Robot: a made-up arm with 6 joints. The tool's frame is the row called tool.
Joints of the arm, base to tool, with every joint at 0 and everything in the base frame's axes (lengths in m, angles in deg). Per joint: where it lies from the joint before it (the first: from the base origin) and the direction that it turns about. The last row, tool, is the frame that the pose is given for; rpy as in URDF.
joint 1: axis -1 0 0 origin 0.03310 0.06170 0.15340
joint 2: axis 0 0 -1 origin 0.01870 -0.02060 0.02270
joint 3: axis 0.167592 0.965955 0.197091 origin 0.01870 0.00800 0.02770
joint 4: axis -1 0 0 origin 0.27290 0.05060 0.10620
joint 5: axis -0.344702 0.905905 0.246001 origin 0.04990 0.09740 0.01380
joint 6: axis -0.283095 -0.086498 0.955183 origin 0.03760 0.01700 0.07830
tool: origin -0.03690 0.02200 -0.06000 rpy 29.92 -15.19 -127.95
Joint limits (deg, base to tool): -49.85..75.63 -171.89..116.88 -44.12..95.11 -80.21..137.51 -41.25..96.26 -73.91..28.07
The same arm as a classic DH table. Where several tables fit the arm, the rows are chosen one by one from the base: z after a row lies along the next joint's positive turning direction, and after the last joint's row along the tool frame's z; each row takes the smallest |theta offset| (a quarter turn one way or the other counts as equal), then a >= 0, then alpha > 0; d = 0 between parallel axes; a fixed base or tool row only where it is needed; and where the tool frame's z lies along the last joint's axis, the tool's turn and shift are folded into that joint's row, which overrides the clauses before.
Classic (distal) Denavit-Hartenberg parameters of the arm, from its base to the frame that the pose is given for. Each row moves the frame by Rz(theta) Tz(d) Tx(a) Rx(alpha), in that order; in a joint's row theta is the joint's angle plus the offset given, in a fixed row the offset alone. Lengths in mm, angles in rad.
base (fixed): d 153.4  theta0 1.5708  a 61.7  alpha -1.5708
joint 1: d -51.8  theta0 0  a -20.6  alpha -1.5708
joint 2: d -48.2  theta0 -1.399  a -17.1  alpha -1.7692
joint 3: d 83.1  theta0 -1.5366  a -93.9  alpha -1.7392
joint 4: d -346.6  theta0 -0.0639  a 12.2  alpha 1.2189
joint 5: d 110.2  theta0 1.3538  a -62.2  alpha -1.3138
joint 6: d -14.9  theta0 -0.2629  a 52.2  alpha 0.5939
tool (fixed): d 32.8  theta0 1.0453  a 0  alpha 0
Joint limits (rad, base to tool): -0.87..1.32 -3..2.0399 -0.77..1.66 -1.3999..2.4 -0.7199..1.6801 -1.29..0.4899

